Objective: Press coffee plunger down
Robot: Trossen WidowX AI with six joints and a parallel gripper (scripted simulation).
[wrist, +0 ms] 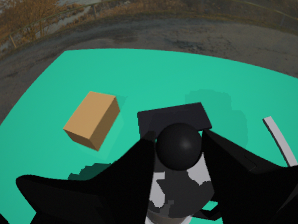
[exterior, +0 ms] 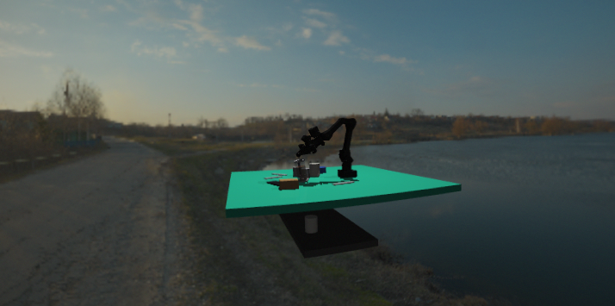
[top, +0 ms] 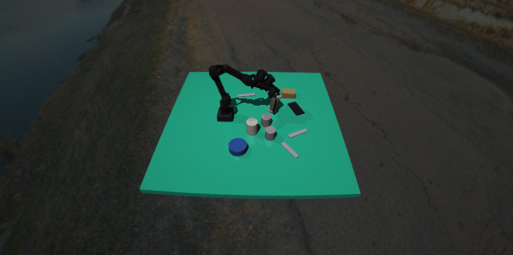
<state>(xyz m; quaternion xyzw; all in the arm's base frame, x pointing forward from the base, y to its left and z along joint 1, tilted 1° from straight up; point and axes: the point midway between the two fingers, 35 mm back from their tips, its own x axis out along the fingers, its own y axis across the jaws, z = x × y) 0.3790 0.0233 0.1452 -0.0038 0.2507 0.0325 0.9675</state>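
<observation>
Now: gripper tip 90 mm above the coffee press, 30 mm past it and 20 mm to the left of it. Also, from my gripper tip: tan block 160 mm to the left, 160 mm below, 130 mm ahead; then flat black slab 180 mm below, 150 mm ahead, 10 mm to the right; then blue disc 360 mm to the right, 340 mm behind, 160 mm below.
</observation>
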